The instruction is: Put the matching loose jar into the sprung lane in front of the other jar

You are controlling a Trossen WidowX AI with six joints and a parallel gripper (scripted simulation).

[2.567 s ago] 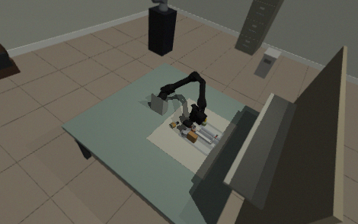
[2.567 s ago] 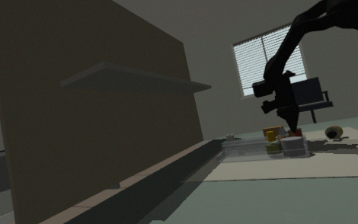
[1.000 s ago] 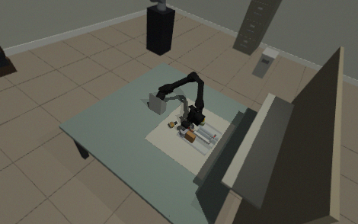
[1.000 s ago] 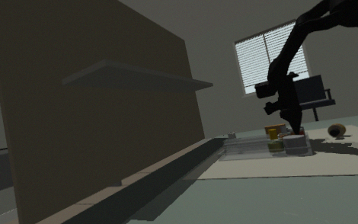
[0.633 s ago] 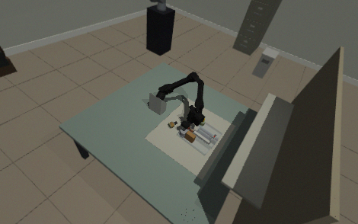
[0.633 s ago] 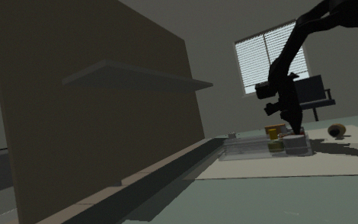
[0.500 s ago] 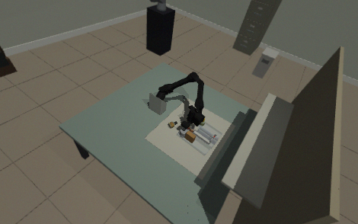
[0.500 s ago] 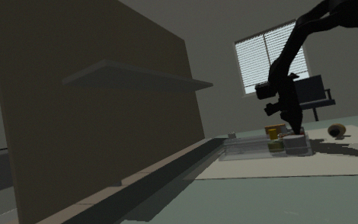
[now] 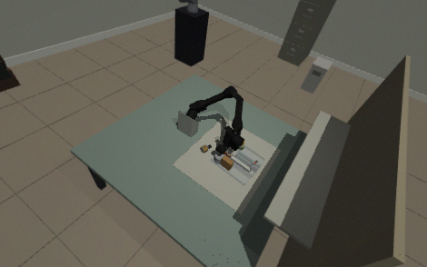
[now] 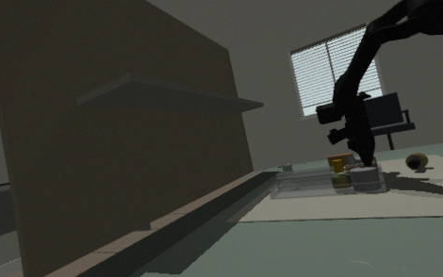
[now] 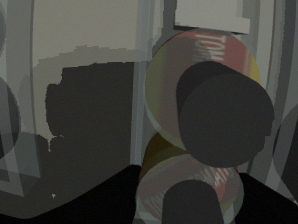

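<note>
The cream mat lies 5 cm ahead of my gripper tip, 3 cm below it and 1 cm to the left of it. From my gripper tip the other things lie so: brown box: 8 cm to the right, 7 cm ahead, 1 cm above; grey lane rack: 14 cm ahead, 1 cm to the left, 1 cm below.
</note>
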